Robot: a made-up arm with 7 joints.
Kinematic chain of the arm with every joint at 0, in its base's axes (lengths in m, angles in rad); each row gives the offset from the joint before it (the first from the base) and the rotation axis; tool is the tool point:
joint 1: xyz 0 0 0.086 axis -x
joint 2: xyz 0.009 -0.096 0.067 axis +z
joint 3: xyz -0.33 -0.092 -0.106 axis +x
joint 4: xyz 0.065 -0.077 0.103 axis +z
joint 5: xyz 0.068 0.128 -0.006 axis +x
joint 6: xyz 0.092 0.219 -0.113 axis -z
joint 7: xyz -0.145 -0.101 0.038 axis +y
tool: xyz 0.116 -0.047 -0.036
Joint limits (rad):
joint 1: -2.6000..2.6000
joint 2: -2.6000..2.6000
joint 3: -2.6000..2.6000
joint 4: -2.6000..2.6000
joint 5: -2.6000..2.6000
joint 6: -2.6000..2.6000
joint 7: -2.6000..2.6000
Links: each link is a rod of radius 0.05 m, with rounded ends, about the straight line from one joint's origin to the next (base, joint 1, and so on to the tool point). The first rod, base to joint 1, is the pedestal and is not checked.
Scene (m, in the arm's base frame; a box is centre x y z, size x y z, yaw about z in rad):
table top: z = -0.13
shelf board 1: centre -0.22 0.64 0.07 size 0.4 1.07 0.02 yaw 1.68
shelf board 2: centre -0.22 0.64 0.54 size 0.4 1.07 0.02 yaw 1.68
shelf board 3: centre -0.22 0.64 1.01 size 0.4 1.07 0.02 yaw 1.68
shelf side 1: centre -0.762 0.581 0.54 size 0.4 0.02 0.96 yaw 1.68
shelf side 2: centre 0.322 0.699 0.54 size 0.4 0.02 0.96 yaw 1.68
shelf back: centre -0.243 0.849 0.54 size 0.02 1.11 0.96 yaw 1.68
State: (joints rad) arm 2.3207 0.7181 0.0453 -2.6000 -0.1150 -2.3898 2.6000
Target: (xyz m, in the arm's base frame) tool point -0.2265 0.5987 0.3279
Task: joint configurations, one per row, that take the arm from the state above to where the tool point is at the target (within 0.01 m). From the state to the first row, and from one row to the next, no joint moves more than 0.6 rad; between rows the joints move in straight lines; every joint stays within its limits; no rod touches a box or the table.
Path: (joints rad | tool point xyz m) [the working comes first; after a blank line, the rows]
Joints at the target: 2.6000 0.4693 -0.4390 -2.4321 -0.2206 -1.5433 2.6000
Straight joint move there: touches shelf board 2.

1: 1.8204 0.3874 0.0045 -2.6000 -0.2047 -2.3689 2.6000 | -0.2464 0.1402 0.9389
2: 1.3202 0.0567 -0.0362 -2.6000 -0.2944 -2.3479 2.6000 | -0.4897 -0.2396 0.7701
3: 0.8199 -0.2739 -0.0770 -2.6000 -0.3840 -2.3270 2.6000 | -0.6693 -0.3834 0.4247
4: 0.3197 -0.6046 -0.1177 -2.6000 -0.4737 -2.3060 2.6000 | -0.7639 -0.2470 0.1307
5: -0.1806 -0.9353 -0.1585 -2.6000 -0.5634 -2.2851 2.6000 | -0.7625 0.0304 0.0709
6: 0.3755 -0.8690 -0.1573 -2.5319 -0.4042 -2.2580 2.5283 | -0.7654 -0.0711 0.1000
7: 0.9317 -0.8028 -0.1560 -2.4637 -0.2450 -2.2308 2.4565 | -0.7540 -0.1054 0.2189
8: 1.4878 -0.7365 -0.1548 -2.3956 -0.0859 -2.2037 2.3848 | -0.7282 -0.0187 0.3508
9: 2.0439 -0.6702 -0.1535 -2.3274 0.0733 -2.1766 2.3130 | -0.6885 0.1744 0.3973
10: 2.6000 -0.6040 -0.1523 -2.2593 0.2325 -2.1494 2.2413 | -0.6356 0.3902 0.2911
11: 2.6000 -0.0673 -0.2957 -2.3457 0.0060 -1.8464 2.4206 | -0.4492 0.5376 0.3352
12: 2.6000 0.4693 -0.4390 -2.4321 -0.2206 -1.5433 2.6000 | -0.2265 0.5987 0.3279

